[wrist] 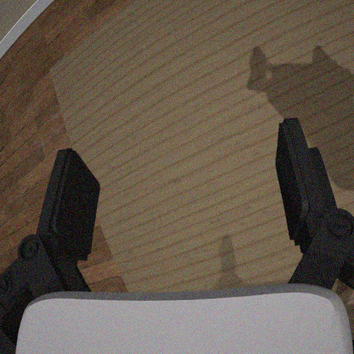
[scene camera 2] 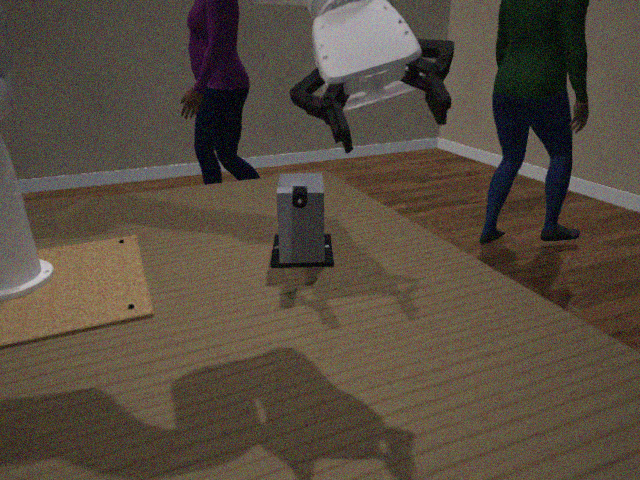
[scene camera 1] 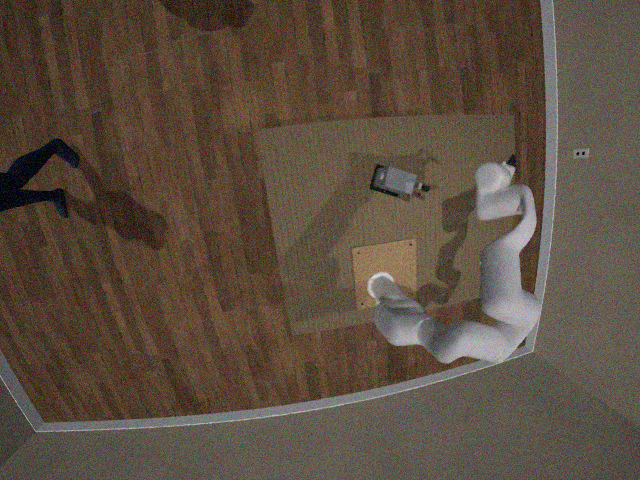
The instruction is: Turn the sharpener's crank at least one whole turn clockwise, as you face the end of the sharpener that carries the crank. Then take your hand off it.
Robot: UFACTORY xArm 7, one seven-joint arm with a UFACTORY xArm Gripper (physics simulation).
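Seen in the pictures: gripper, fingertip midpoint: (scene camera 2: 395,128); arm's base, origin of the base link: (scene camera 2: 6,282) (scene camera 1: 380,284).
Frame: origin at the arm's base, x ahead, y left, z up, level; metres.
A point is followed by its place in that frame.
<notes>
The sharpener (scene camera 1: 395,180) @(x 0.456, y 0.019, z 0.120 m) (scene camera 2: 300,227) @(x 0.438, y -0.079, z 0.072 m), a grey box on a black base, stands upright on the tan table. Its crank (scene camera 1: 424,187) @(x 0.436, y -0.092, z 0.137 m) (scene camera 2: 299,196) @(x 0.430, y -0.114, z 0.133 m) is a small dark piece on the end that faces right in scene camera 1 and toward the viewer in scene camera 2. The crank's exact angle is hard to tell. My gripper (scene camera 1: 510,162) (scene camera 2: 395,136) @(x 0.473, y -0.344, z 0.266 m) (wrist: 177,153) is open and empty, in the air, apart from the sharpener. In scene camera 1 it is to the right of the crank end; in scene camera 2 it appears above and right. The sharpener does not show in the wrist view.
The arm's base stands on a light wooden board (scene camera 1: 385,258) @(x 0.124, y -0.014, z 0.001 m) (scene camera 2: 103,279) @(x 0.138, y -0.031, z 0.000 m) beside the sharpener. The arm (scene camera 1: 500,273) @(x 0.258, y -0.051, z 0.566 m) curves around the right side in scene camera 1. Two people (scene camera 2: 219,77) (scene camera 2: 540,93) stand on the floor beyond the table (scene camera 1: 310,206) @(x 0.345, y 0.319, z -0.008 m) (scene camera 2: 491,361) @(x 0.601, y -0.361, z -0.008 m) (wrist: 175,90).
</notes>
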